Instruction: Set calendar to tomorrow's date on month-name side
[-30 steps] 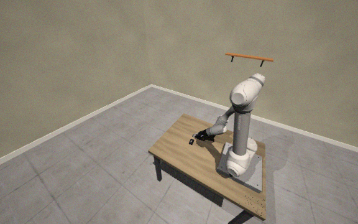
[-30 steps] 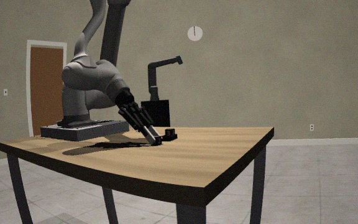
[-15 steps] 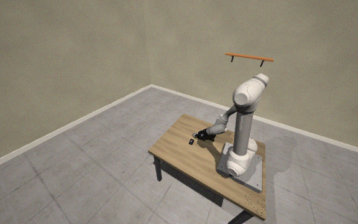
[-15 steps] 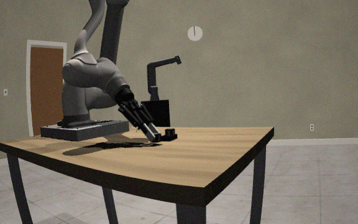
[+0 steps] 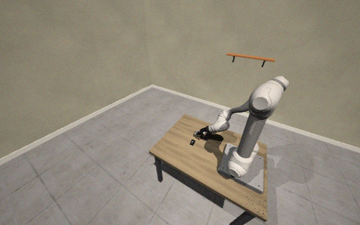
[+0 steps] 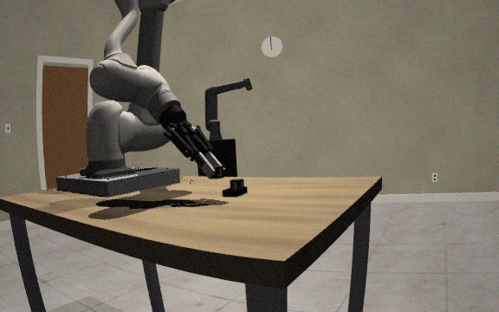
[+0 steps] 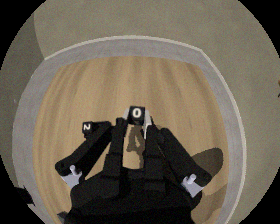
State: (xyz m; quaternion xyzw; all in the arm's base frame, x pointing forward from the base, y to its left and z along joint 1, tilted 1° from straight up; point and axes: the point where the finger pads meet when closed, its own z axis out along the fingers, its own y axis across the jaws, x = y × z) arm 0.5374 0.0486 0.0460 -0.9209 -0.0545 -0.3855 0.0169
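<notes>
The dark calendar tray lies 20 mm behind my hand, 100 mm to the left of it and 80 mm below it. Also, from my hand: dark cube: 20 mm ahead, 20 mm below.
</notes>
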